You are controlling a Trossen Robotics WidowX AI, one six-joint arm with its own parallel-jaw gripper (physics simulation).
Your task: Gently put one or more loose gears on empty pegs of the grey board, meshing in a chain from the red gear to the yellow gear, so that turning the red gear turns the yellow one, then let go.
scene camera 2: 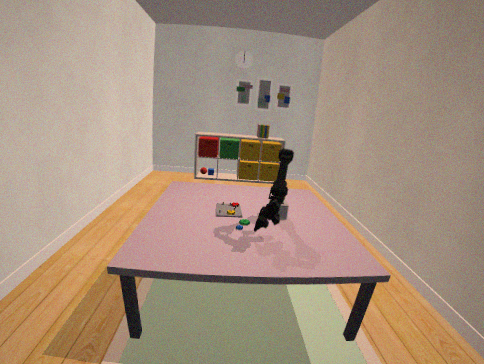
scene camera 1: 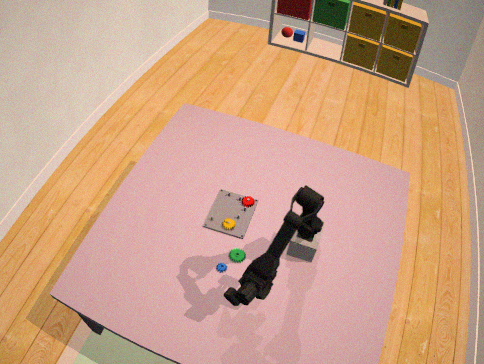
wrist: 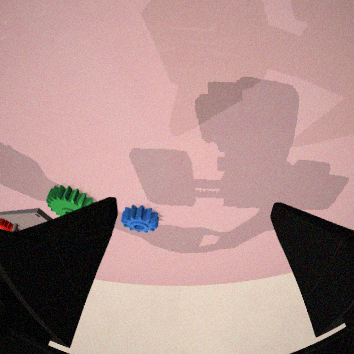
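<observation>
The grey board lies on the table with upright pegs. The red gear sits at its far right corner. The yellow gear sits near its front edge. The loose green gear lies flat on the table in front of the board. The smaller loose blue gear lies beside it. My gripper is open and empty, above the table to the right of the blue gear in scene camera 1.
The arm's grey base block stands on the pink table, right of the board. The arm's shadow falls across the table around the loose gears. A shelf unit stands on the floor behind the table.
</observation>
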